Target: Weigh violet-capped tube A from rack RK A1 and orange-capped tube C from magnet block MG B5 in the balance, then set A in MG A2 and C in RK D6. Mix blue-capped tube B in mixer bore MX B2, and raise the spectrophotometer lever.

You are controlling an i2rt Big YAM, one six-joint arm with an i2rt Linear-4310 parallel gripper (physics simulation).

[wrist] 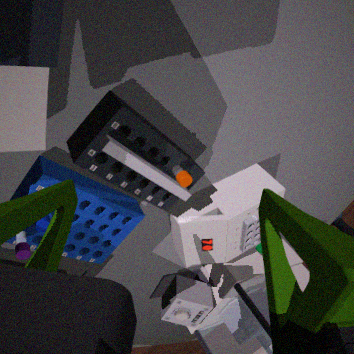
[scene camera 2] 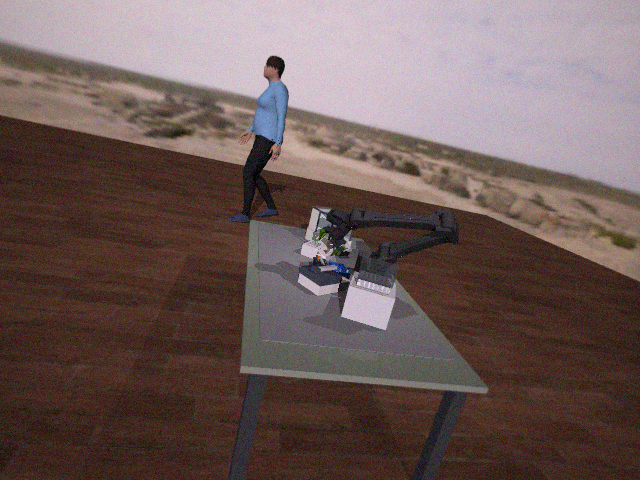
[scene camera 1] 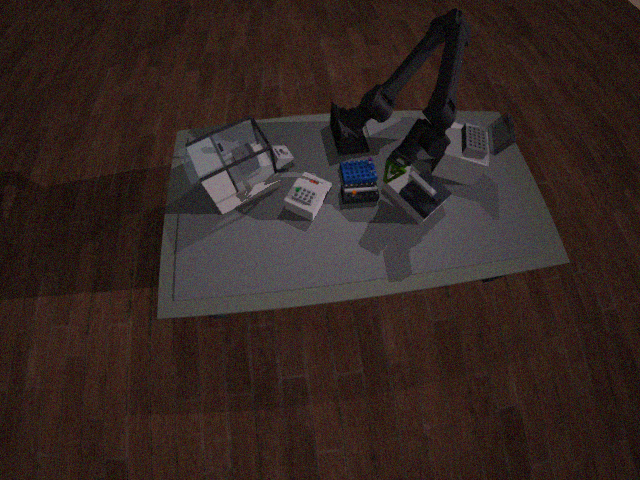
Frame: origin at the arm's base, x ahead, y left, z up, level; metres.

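Seen in the pictures: gripper, between the fingertips: [wrist: 165, 194] [scene camera 2: 324, 248] [scene camera 1: 388, 178]; arm's base, origin of its link: [scene camera 1: 350, 123].
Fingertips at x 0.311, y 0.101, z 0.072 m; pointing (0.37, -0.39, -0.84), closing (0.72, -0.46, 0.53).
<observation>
Offsets run from my fingertips to a thing's top centre. "spot": to the spot under its first point.
My gripper [scene camera 1: 395, 170] [scene camera 2: 330, 242] [wrist: 165, 194] is open and empty, above the table between the blue rack and the dark-topped box in scene camera 1. The blue rack @[dz -0.109, dx -0.108, dy -0.074 m] [scene camera 1: 358, 171] [wrist: 95, 220] holds the violet-capped tube @[dz -0.085, dx -0.144, dy -0.031 m] [scene camera 1: 370, 160] [wrist: 22, 250] at one corner; a blue cap-like shape @[dz -0.085, dx -0.106, dy -0.025 m] [wrist: 42, 222] shows near it. The orange-capped tube @[dz -0.083, dx +0.006, dy -0.101 m] [scene camera 1: 354, 192] [wrist: 184, 178] stands near one end of the black magnet block @[dz -0.091, dx -0.013, dy -0.075 m] [scene camera 1: 366, 198] [wrist: 90, 125]. A white device @[dz -0.069, dx +0.003, dy -0.260 m] [scene camera 1: 308, 195] [wrist: 192, 230] has a red display and round spots. The glass enclosure @[spot: dz +0.074, dx +0.016, dy -0.499 m] [scene camera 1: 227, 166] stands left.
A white box with a dark top @[dz -0.037, dx -0.021, dy +0.134 m] [scene camera 1: 439, 195] [scene camera 2: 314, 287] and a pale bar lies right of the rack. A taller white machine @[dz +0.031, dx -0.199, dy +0.294 m] [scene camera 2: 368, 308] with a gridded block @[spot: dz +0.032, dx -0.167, dy +0.345 m] [scene camera 1: 475, 140] stands at the back right. A small knobbed device @[spot: dz -0.067, dx -0.136, dy -0.358 m] [scene camera 1: 282, 155] [wrist: 185, 311] sits by the enclosure.
</observation>
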